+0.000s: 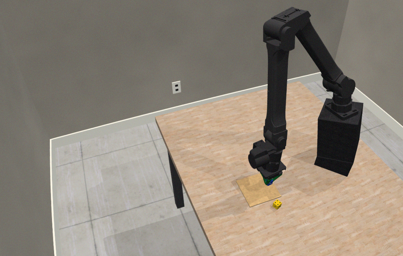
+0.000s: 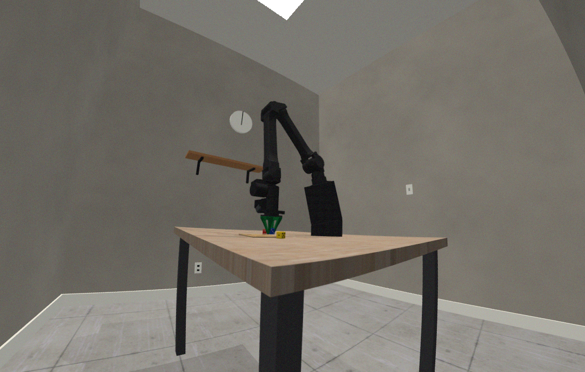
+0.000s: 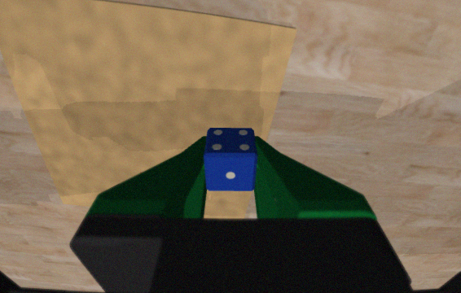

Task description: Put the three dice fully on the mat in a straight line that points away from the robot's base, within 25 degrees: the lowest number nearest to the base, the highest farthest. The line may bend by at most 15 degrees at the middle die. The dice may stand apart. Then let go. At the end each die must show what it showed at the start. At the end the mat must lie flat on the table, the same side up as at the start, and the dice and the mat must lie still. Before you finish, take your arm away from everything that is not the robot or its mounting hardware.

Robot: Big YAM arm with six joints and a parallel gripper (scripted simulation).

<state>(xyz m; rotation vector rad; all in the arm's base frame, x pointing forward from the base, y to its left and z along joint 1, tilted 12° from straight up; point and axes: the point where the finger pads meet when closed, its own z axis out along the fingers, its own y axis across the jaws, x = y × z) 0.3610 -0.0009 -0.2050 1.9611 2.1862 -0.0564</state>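
Right now the blue die is right at my hand. From my hand the other things lie so: red die: 100 mm to the right, 30 mm behind, 10 mm below; tan mat: 50 mm ahead, 20 mm below; yellow die: 110 mm to the left, 20 mm ahead, 10 mm below.
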